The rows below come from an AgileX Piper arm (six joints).
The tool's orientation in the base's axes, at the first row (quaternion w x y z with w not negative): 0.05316 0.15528 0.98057 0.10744
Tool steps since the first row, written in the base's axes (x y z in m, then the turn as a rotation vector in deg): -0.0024 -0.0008 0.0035 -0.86 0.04 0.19; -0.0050 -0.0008 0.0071 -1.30 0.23 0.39; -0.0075 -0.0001 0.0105 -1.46 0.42 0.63; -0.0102 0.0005 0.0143 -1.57 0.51 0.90; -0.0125 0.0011 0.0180 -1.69 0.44 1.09; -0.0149 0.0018 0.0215 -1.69 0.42 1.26; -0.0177 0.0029 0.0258 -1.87 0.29 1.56; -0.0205 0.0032 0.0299 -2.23 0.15 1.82; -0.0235 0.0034 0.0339 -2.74 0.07 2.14; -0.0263 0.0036 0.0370 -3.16 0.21 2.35; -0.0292 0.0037 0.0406 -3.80 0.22 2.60; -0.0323 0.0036 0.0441 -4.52 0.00 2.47
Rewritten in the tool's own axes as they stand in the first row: 0.0018 -0.0007 -0.0039 0.81 -0.17 -0.30; 0.0040 -0.0006 -0.0077 1.27 -0.08 -0.51; 0.0063 0.0001 -0.0112 1.47 0.11 -0.73; 0.0088 0.0007 -0.0152 1.58 0.22 -0.99; 0.0109 0.0014 -0.0190 1.66 0.16 -1.21; 0.0131 0.0022 -0.0226 1.64 0.18 -1.37; 0.0158 0.0034 -0.0269 1.75 0.08 -1.72; 0.0183 0.0038 -0.0312 2.03 -0.10 -2.05; 0.0209 0.0040 -0.0355 2.46 -0.25 -2.44; 0.0234 0.0040 -0.0389 2.89 -0.20 -2.68; 0.0259 0.0041 -0.0427 3.48 -0.32 -3.01; 0.0286 0.0039 -0.0466 4.10 -0.76 -3.02
